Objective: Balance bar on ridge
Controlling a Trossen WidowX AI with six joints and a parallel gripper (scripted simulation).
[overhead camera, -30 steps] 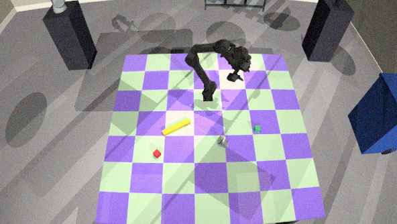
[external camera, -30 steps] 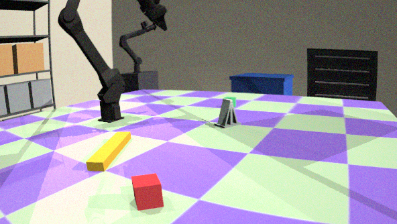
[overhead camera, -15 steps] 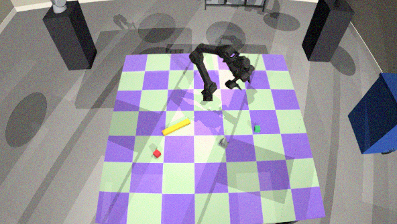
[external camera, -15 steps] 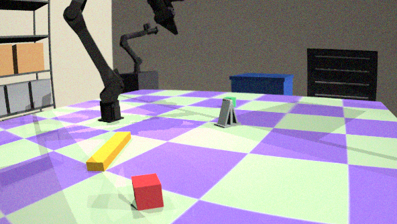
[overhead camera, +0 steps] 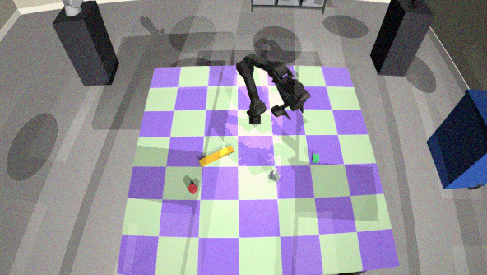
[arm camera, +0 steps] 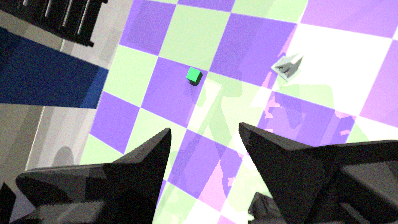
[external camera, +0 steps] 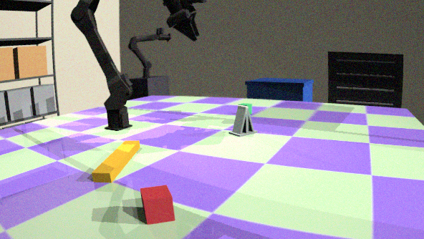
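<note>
The yellow bar is 7 cm ahead of my gripper tip, 39 cm to the right of it and 24 cm below it. From my gripper tip the other things lie so: green cube 9 cm ahead, 13 cm to the left, 23 cm below; then grey triangular ridge 19 cm ahead, 10 cm to the right, 18 cm below; then red cube 25 cm ahead, 50 cm to the right, 23 cm below.
</note>
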